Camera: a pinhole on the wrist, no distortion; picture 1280 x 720 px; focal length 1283.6 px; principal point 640.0 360.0 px. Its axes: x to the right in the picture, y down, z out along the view. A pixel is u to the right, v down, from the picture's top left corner.
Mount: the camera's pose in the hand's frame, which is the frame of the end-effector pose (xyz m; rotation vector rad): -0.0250 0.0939 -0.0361 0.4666 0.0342 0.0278
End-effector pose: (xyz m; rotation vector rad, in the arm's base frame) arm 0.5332 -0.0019 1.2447 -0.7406 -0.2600 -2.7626
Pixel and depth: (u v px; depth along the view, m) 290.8 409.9 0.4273
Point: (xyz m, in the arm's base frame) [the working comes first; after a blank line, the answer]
In the camera's frame: -0.1162 0.0166 0.4273

0.7755 0.1923 1.4757
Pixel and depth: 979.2 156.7 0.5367
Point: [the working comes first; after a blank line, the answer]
In the camera's frame: 0.1418 -0.0850 0.5367

0.5367 0.2717 1.6357
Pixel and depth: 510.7 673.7 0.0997
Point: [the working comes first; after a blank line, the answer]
In the camera's frame: -0.0100 0.0244 0.0997

0.6105 -0.0467 1.2905
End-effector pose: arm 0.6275 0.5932 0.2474 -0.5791 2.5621 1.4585
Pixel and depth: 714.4 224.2 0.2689
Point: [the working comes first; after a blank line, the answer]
In the camera's frame: 0.0156 -0.0284 0.2689

0.6330 0.7313 0.1062
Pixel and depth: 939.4 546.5 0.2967
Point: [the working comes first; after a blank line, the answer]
In the camera's frame: 0.0692 0.0431 0.2967

0.5593 0.7890 0.1035
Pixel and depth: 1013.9 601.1 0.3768
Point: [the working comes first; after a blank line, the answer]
In the camera's frame: 0.1098 0.0708 0.3768

0.5179 0.8437 0.0393
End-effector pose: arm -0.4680 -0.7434 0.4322 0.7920 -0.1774 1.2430
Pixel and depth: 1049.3 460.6 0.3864
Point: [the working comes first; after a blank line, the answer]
In the camera's frame: 0.1232 0.0303 0.3864

-0.2935 -0.8595 0.7023
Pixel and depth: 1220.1 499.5 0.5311
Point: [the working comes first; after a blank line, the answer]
In the camera's frame: 0.2400 0.0577 0.5311

-0.1787 -0.8548 0.8511
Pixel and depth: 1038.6 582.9 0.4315
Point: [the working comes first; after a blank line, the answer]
In the camera's frame: 0.1340 0.0749 0.4315

-0.2899 -0.8859 0.7609
